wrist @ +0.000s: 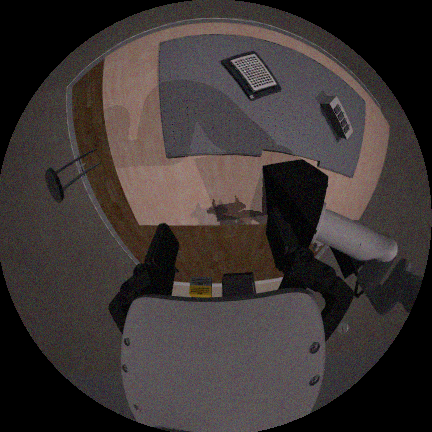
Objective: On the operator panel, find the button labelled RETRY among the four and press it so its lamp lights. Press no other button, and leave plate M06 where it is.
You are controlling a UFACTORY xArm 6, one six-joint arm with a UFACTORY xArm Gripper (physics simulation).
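Where they show: gripper, fingertip midpoint: (pixel 217 227); arm's base, origin of the base link: (pixel 317 222).
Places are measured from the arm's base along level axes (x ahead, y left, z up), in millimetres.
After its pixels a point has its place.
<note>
The operator panel (pixel 337 117) {y -216, x 299, z -161 mm} is a small light box with a row of four dark squares on its face. It stands at the right of the wrist view, on the grey mat. Its labels are too small to read, so I cannot tell which button is RETRY, and no lit lamp can be made out. A pale plate with many small wells (pixel 254 71) {y 85, x 427, z -191 mm} sits in a dark holder at the top, left of the panel; its marking is not readable. My gripper (pixel 217 227) {y 258, x 187, z 127 mm} is open and empty, below and to the left of the panel in the view, well apart from panel and plate.
A large black block (pixel 295 192) {y 85, x 97, z -28 mm} rises beside the right finger, between gripper and panel in the view. A light grey cylinder (pixel 357 236) {y -64, x 43, z 113 mm} lies right of it. A yellow-labelled item (pixel 201 288) and a dark box (pixel 239 285) show near the palm. The grey mat (pixel 210 57) {y 191, x 512, z -216 mm} lies on the wooden table.
</note>
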